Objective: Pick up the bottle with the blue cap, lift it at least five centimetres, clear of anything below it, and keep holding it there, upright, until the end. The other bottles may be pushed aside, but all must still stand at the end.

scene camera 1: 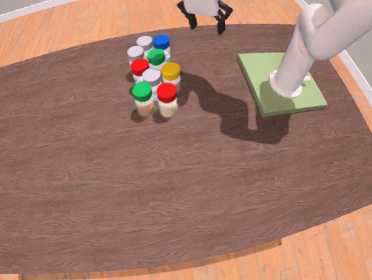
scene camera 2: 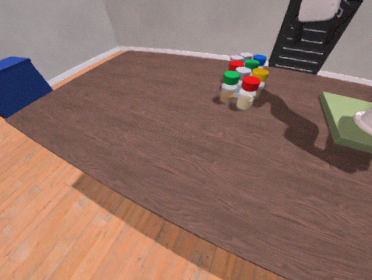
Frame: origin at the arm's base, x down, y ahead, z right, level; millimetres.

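Seen in the pictures: gripper, fingertip midpoint: (scene camera 1: 207,29) (scene camera 2: 310,44); arm's base at its link origin: (scene camera 1: 285,84).
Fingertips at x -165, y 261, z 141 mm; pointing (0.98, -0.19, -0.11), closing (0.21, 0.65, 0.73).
Pixels of each thing's top centre, then the offset from my fingertips to it.
- bottle with the blue cap, top centre: (scene camera 1: 161,39) (scene camera 2: 260,56) dx +86, dy +123, dz +97 mm
- green-capped bottle at its top centre: (scene camera 1: 156,54) (scene camera 2: 252,62) dx +86, dy +156, dz +28 mm
- grey-capped bottle at its top centre: (scene camera 1: 144,40) (scene camera 2: 246,54) dx +86, dy +180, dz +112 mm
- yellow-capped bottle at its top centre: (scene camera 1: 170,68) (scene camera 2: 260,71) dx +86, dy +128, dz -50 mm
- green-capped at its top centre: (scene camera 1: 141,89) (scene camera 2: 231,74) dx +86, dy +226, dz -102 mm
The bottle with the blue cap (scene camera 1: 161,42) (scene camera 2: 259,60) stands upright at the back right corner of a tight cluster of bottles; its body is mostly hidden behind a green-capped bottle (scene camera 1: 156,56) (scene camera 2: 251,65). A grey-capped bottle (scene camera 1: 144,43) stands close on its left. A yellow-capped bottle (scene camera 1: 171,71) (scene camera 2: 260,75) stands in front of it, to the right. My gripper (scene camera 1: 207,29) is open and empty, in the air above the table's back edge, right of the cluster. In the scene camera 2 view its dark fingers show against a black rack.
Other bottles stand close together: red-capped (scene camera 1: 167,93) (scene camera 2: 250,83) and green-capped (scene camera 1: 142,91) (scene camera 2: 231,78) at the front, another red-capped (scene camera 1: 140,67) and more grey-capped behind. The arm's base stands on a green board (scene camera 1: 250,80) (scene camera 2: 332,117) at the right. A blue object (scene camera 2: 22,85) is at the far left.
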